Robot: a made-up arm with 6 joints.
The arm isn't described. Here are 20 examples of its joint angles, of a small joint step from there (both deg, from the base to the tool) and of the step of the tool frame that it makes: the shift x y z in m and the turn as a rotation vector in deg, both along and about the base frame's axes.
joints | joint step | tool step
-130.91 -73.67 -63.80 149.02 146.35 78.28 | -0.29 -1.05 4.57 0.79 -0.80 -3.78 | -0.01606 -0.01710 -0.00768 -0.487 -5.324 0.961
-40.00 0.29 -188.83 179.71 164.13 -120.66 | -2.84 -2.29 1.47 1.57 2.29 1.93 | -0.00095 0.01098 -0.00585 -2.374 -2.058 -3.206
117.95 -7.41 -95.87 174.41 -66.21 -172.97 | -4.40 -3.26 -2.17 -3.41 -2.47 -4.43 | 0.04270 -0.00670 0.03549 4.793 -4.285 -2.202
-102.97 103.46 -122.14 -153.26 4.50 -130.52 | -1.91 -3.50 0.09 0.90 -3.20 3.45 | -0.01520 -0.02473 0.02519 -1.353 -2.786 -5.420
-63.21 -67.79 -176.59 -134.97 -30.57 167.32 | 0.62 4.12 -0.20 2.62 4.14 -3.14 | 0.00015 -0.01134 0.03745 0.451 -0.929 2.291
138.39 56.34 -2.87 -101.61 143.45 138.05 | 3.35 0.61 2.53 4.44 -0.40 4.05 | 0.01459 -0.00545 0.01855 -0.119 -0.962 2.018
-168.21 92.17 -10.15 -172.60 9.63 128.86 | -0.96 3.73 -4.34 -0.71 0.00 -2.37 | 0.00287 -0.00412 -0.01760 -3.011 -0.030 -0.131
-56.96 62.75 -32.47 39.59 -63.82 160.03 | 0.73 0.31 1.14 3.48 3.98 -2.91 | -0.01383 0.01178 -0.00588 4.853 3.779 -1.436
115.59 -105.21 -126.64 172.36 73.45 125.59 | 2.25 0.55 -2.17 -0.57 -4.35 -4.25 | 0.02721 0.00818 -0.00239 -3.848 2.900 4.722
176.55 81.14 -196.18 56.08 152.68 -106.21 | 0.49 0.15 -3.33 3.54 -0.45 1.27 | 0.01223 -0.00926 0.02193 -2.302 3.055 0.952
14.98 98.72 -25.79 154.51 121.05 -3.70 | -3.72 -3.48 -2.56 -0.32 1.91 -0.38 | 0.04391 0.01996 -0.02088 2.082 -7.630 -4.177
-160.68 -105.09 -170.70 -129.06 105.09 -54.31 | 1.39 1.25 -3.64 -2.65 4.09 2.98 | -0.02446 0.00588 -0.01894 -5.613 5.628 3.077
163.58 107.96 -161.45 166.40 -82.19 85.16 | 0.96 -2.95 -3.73 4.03 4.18 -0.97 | -0.03543 -0.00505 0.03071 -1.141 11.330 0.330
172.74 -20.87 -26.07 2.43 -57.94 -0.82 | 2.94 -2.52 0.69 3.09 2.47 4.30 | -0.00074 -0.01340 0.00849 -6.567 0.278 2.067
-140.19 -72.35 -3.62 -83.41 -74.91 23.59 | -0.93 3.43 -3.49 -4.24 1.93 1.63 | -0.00800 -0.00550 0.00079 4.228 1.329 -1.762
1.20 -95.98 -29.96 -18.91 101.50 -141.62 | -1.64 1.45 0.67 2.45 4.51 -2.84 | 0.00378 -0.00192 -0.01957 1.795 7.266 1.183
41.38 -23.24 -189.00 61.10 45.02 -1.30 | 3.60 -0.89 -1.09 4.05 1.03 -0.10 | 0.00280 -0.02871 -0.01346 -1.092 -3.188 6.407
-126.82 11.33 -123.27 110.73 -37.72 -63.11 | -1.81 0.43 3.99 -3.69 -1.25 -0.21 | -0.01860 0.00539 -0.02447 5.898 -0.460 -4.184
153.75 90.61 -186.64 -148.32 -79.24 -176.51 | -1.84 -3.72 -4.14 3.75 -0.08 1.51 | 0.00825 0.00765 0.06291 -0.535 8.109 -2.314
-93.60 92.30 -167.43 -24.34 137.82 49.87 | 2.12 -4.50 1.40 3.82 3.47 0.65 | 0.02883 -0.00409 0.03447 -0.178 -2.834 -0.314
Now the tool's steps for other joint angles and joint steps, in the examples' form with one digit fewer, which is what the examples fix.
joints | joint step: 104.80 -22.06 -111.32 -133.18 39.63 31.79 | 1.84 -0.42 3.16 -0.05 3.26 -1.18
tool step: -0.0080 0.0139 -0.0126 -1.37 0.91 -0.95
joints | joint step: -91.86 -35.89 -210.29 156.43 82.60 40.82 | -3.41 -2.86 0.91 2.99 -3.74 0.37
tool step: 0.0306 0.0097 -0.0162 1.80 2.29 -1.24
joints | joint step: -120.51 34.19 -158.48 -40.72 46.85 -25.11 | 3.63 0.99 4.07 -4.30 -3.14 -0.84
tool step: 0.0191 -0.0461 -0.0331 5.42 3.32 3.24
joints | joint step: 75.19 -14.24 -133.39 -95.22 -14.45 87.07 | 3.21 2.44 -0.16 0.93 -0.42 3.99
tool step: -0.0069 0.0205 -0.0073 -2.69 3.06 7.39
